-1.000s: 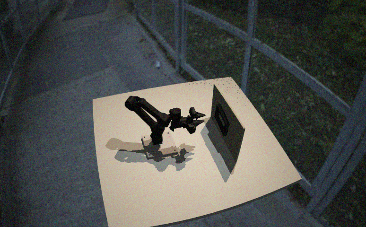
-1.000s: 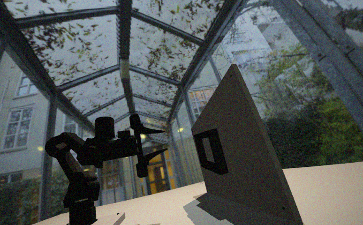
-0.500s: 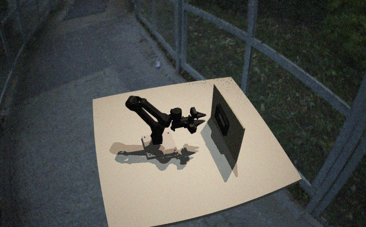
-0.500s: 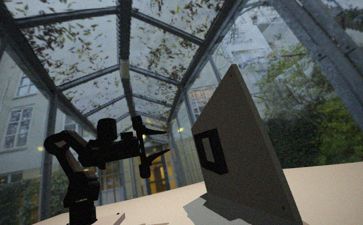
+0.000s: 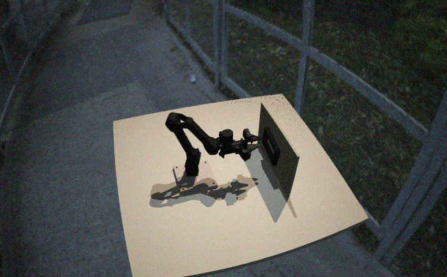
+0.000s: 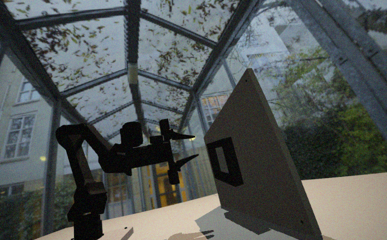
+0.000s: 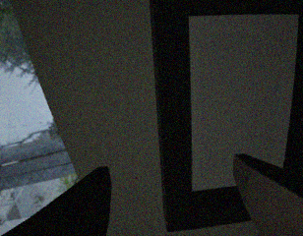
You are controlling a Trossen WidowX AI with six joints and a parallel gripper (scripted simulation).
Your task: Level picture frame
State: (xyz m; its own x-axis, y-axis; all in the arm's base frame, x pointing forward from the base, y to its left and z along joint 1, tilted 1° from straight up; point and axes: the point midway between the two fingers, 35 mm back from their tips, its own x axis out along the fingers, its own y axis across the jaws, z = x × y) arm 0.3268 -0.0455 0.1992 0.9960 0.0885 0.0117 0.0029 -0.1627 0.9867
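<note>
Now: the black picture frame 8 cm ahead of my gripper tip, 6 cm below it and 2 cm to the left of it. Also, from my gripper tip: grey wall panel: 9 cm ahead, 7 cm below.
</note>
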